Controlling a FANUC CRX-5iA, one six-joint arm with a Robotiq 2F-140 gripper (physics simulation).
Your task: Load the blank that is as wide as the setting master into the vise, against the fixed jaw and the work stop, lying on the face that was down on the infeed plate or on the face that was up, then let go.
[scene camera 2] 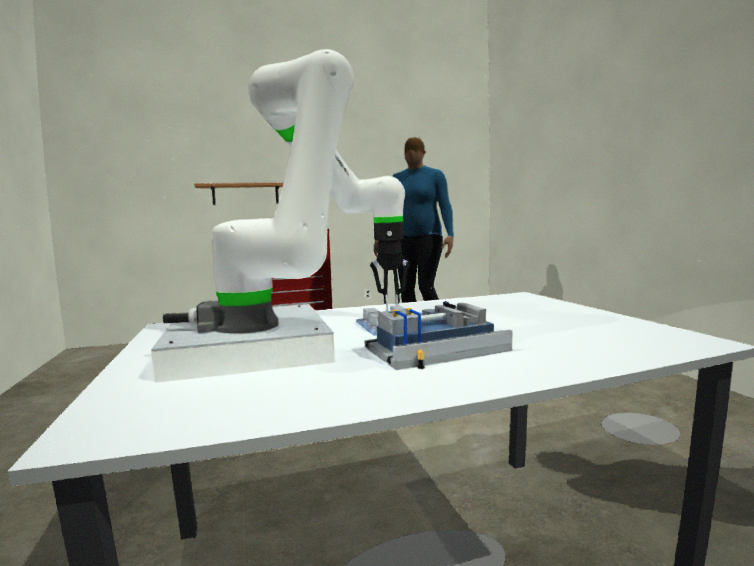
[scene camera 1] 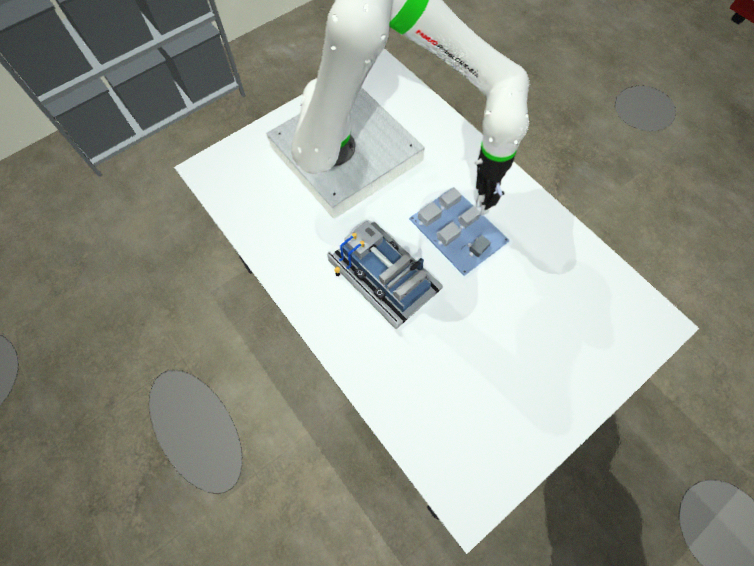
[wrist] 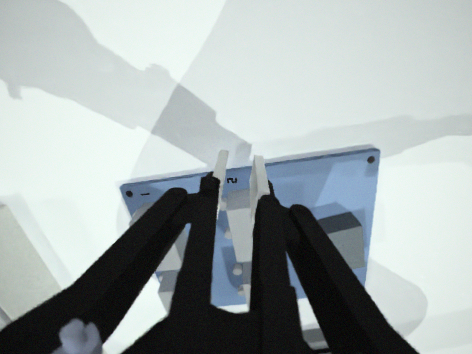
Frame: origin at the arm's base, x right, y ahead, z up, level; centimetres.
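Where they show: gripper, fingertip midpoint: (scene camera 1: 481, 210) (wrist: 239, 166); arm's base, link origin: (scene camera 2: 247, 326).
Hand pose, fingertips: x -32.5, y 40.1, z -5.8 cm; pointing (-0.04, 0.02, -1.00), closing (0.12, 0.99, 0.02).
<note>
Each offset is from my fingertips to the top centre of the thing. "spot": to the spot under its first point. Level surfaces: height alone.
My gripper (scene camera 1: 482, 208) (scene camera 2: 392, 304) (wrist: 239, 166) points down over the blue infeed plate @(dx +9.9, dy +2.2, dz -0.4 cm) (scene camera 1: 464, 268) (wrist: 320, 167). Its fingers stand a narrow gap apart with nothing held. In the wrist view a light grey blank @(dx +5.5, dy +1.0, dz +3.1 cm) (scene camera 1: 469, 216) (wrist: 240, 220) near the mark 2 shows below and between them, partly covered by a finger; their height over it is unclear. Other grey blanks @(dx +15.9, dy -5.7, dz +3.1 cm) (scene camera 1: 429, 212) @(dx +14.3, dy +3.2, dz +3.1 cm) (scene camera 1: 448, 232) and the dark setting master @(dx +8.1, dy +10.9, dz +2.0 cm) (scene camera 1: 479, 245) (wrist: 348, 245) lie on the plate. The vise @(dx +37.5, dy +4.7, dz +8.6 cm) (scene camera 1: 363, 237) (scene camera 2: 453, 349) has its fixed jaw (scene camera 1: 411, 283) and moving jaw (scene camera 1: 395, 268) apart, with a dark work stop @(dx +30.8, dy +10.2, dz +8.3 cm) (scene camera 1: 417, 263) beside them.
The robot's base plate (scene camera 1: 359, 182) (scene camera 2: 243, 359) stands beside the vise and infeed plate on the white table @(dz -1.3 cm) (scene camera 1: 456, 377) (scene camera 2: 304, 402). Blue hoses @(spot: dx +46.9, dy -4.5, dz +6.7 cm) (scene camera 2: 405, 328) rise at the vise's near end. A person (scene camera 2: 423, 207) stands behind the table. A storage rack (scene camera 1: 138, 132) stands off the table.
</note>
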